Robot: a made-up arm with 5 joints.
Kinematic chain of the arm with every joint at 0, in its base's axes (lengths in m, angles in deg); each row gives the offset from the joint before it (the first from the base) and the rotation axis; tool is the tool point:
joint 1: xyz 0 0 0.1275 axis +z
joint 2: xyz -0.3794 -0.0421 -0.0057 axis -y
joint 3: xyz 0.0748 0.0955 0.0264 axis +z
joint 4: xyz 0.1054 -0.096 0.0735 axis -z
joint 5: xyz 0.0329 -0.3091 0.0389 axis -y
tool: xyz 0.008 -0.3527 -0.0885
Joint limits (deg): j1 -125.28..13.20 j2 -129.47..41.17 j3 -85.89..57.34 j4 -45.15..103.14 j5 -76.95..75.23
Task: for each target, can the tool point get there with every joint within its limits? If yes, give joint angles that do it. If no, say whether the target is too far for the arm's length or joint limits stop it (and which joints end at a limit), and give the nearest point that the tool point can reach.
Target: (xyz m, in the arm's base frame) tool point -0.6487 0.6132 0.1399
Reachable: yes | joints -91.44 10.68 -33.35 -4.77 -29.80
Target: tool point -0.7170 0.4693 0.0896
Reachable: yes | joints -61.60 18.81 3.00 55.43 -62.08
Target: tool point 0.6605 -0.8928 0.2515
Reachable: no: joint limits stop it (at a limit: joint 1, joint 5) | nearest point 0.2997 -0.5665 0.2076 | short by 0.488 m
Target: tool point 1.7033 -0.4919 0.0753
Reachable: no: too far | nearest point 0.7993 0.0721 0.1631 | short by 1.069 m
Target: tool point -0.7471 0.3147 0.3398
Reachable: yes | joints -73.75 -44.95 -25.72 15.15 23.99
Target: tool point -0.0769 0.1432 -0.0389
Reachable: no: joint limits stop it (at a limit: joint 1, joint 2, joint 3, joint 4, joint 5) | nearest point -0.2125 0.2782 0.2812 | short by 0.373 m
